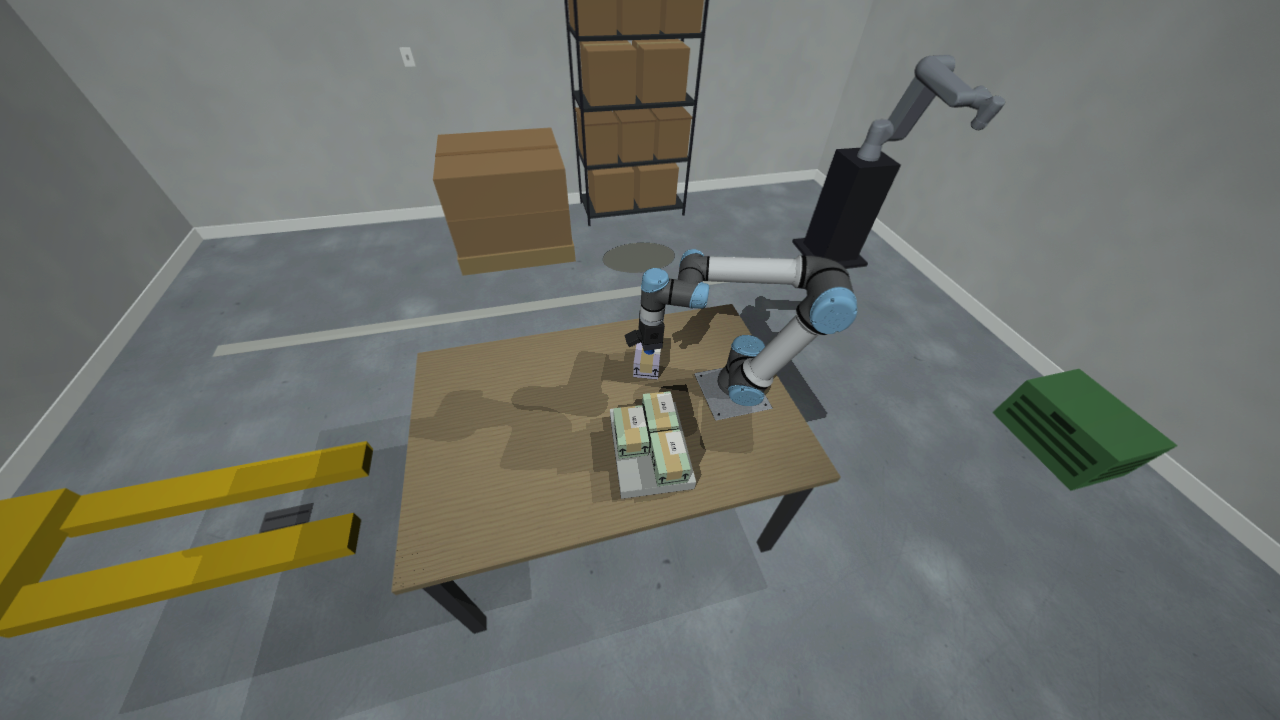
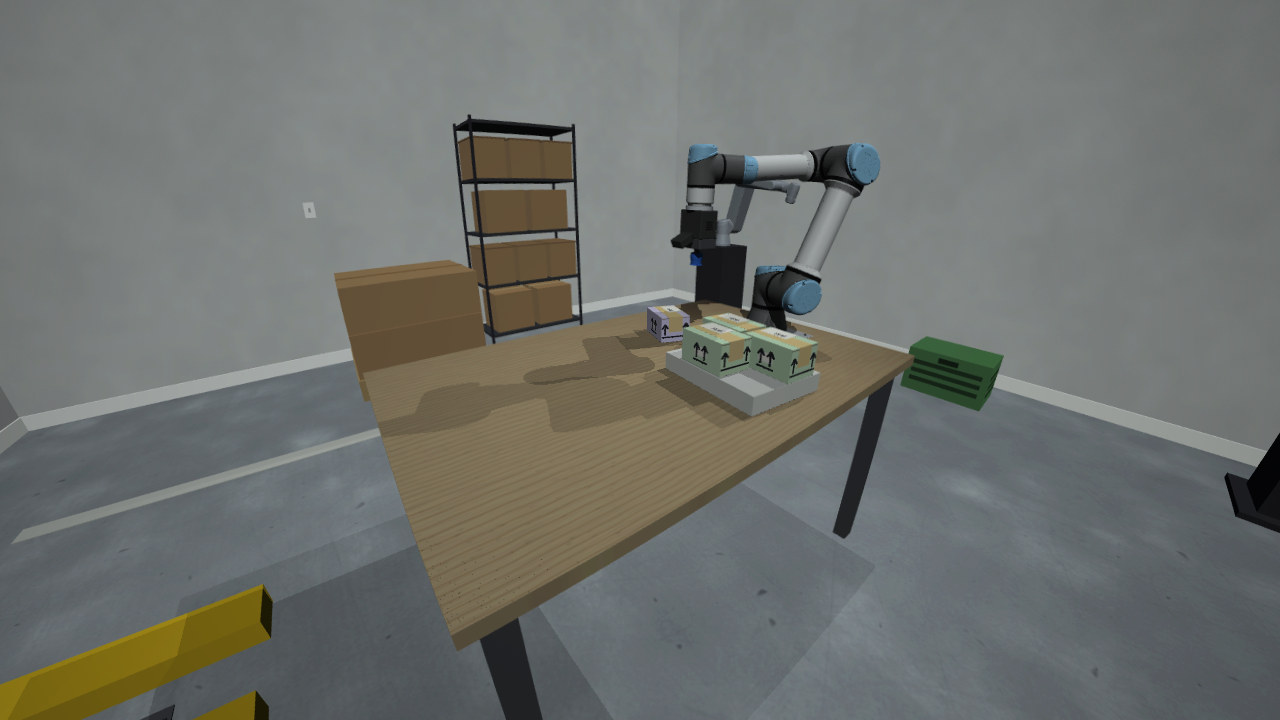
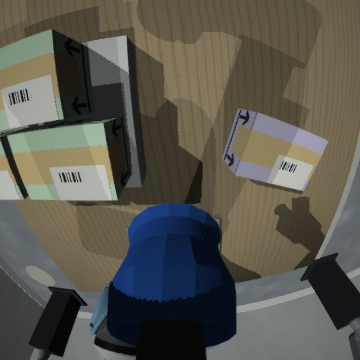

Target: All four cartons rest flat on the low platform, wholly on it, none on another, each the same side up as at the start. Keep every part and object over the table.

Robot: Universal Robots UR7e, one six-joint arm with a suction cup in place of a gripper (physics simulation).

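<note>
A lilac carton point(image 1: 646, 365) point(image 2: 667, 325) point(image 3: 274, 150) lies flat on the table, beyond the platform's back end. Three green cartons lie flat on the low grey platform point(image 1: 632, 480) point(image 2: 750, 383) point(image 3: 107, 50): a left one point(image 1: 631, 429) point(image 2: 716, 349) point(image 3: 30, 82), a back right one point(image 1: 661, 410) point(image 2: 733, 320) point(image 3: 65, 157) and a front right one point(image 1: 671, 454) point(image 2: 784, 353). The platform's front left part is bare. My gripper, a blue suction cup point(image 1: 648, 350) point(image 2: 696, 259) point(image 3: 174, 215), is open and holds nothing. It hangs well above the table near the lilac carton, apart from it.
The wooden table point(image 1: 501, 501) point(image 2: 537, 501) carries my arm's base plate point(image 1: 716, 402) right of the cartons. Off the table stand yellow forks point(image 1: 223, 483), a green crate point(image 1: 1087, 425), large brown boxes point(image 1: 505, 197) and a second grey arm point(image 1: 917, 98) on a black pedestal.
</note>
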